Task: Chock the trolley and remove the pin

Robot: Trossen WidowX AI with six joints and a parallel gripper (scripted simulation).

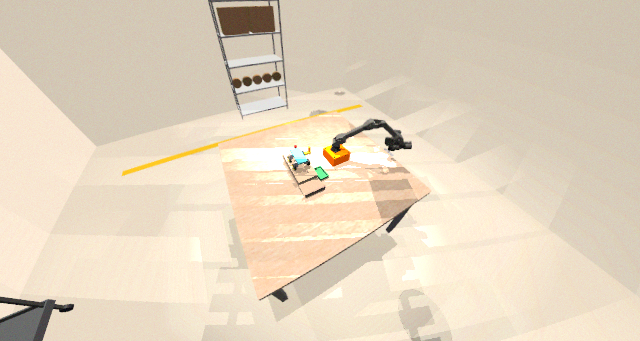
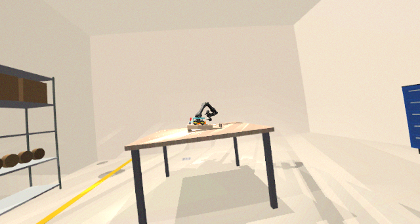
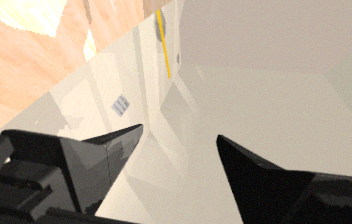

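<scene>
Now: the yellow chock 640 mm ahead of my gripper tip, 360 mm to the right of it and 110 mm below it. Also, from my gripper tip: green tray (690 mm ahead, 110 mm to the right, 140 mm below); then red-headed stop pin (760 mm ahead, 340 mm to the right, 10 mm below); then blue trolley (790 mm ahead, 240 mm to the right, 20 mm below).
</scene>
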